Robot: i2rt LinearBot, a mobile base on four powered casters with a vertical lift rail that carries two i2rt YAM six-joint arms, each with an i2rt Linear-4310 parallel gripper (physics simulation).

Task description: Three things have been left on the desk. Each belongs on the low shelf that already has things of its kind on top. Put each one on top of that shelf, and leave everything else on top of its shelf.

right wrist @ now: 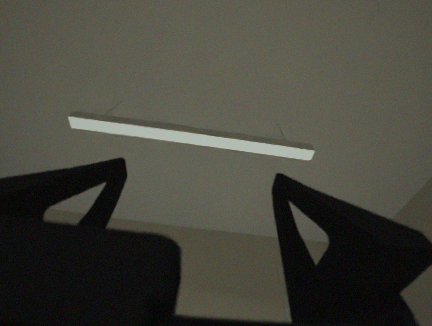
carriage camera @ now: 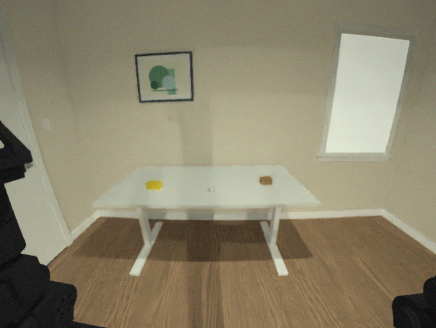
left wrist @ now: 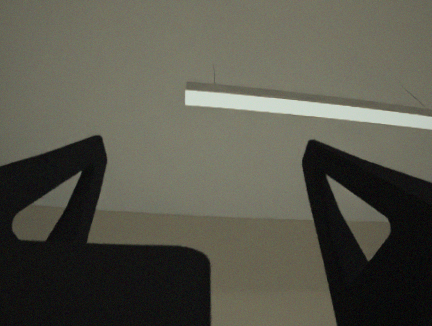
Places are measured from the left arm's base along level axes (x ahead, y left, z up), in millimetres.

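Pixels of known places: left gripper, fingertip midpoint: (left wrist: 205, 148); right gripper, fingertip midpoint: (right wrist: 200, 174).
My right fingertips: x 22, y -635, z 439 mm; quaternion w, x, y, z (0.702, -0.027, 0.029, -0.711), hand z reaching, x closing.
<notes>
For each thing: its top centre in the pictures, then the offset to it from my right fingertips. "*": a spot on its surface instead. Level surfaces: height alone.
- white desk at its surface level: dz -599 mm
- yellow block at its top centre: (carriage camera: 153, 182) dx +992, dy +886, dz -554 mm
- small whitish thing at its top centre: (carriage camera: 211, 187) dx +968, dy +440, dz -575 mm
- brown block at its top centre: (carriage camera: 265, 177) dx +1098, dy +13, dz -549 mm
- wooden floor at its surface level: dz -1319 mm
- window at a spot on its surface: (carriage camera: 367, 95) * dx +1627, dy -1126, dz +143 mm
The white desk (carriage camera: 235, 197) stands ahead against the wall in the carriage view. A yellow block (carriage camera: 154, 185) lies on its left part. A small whitish thing (carriage camera: 211, 190) lies near the middle, too small to make out. A brown block (carriage camera: 265, 180) lies on the right part. No low shelf shows in the carriage view. My left gripper (left wrist: 205, 148) is open and empty, with ceiling behind its fingers. My right gripper (right wrist: 200, 174) is open and empty, also facing the ceiling. Both are away from the desk.
The desk's legs have long feet (carriage camera: 141, 262) (carriage camera: 278, 262) that reach forward over the wooden floor (carriage camera: 215, 295). A door (carriage camera: 30, 215) is at the left, and a window (carriage camera: 367, 95) and a framed picture (carriage camera: 165, 77) are on the wall. A ceiling lamp (left wrist: 300, 107) (right wrist: 190, 137) hangs overhead.
</notes>
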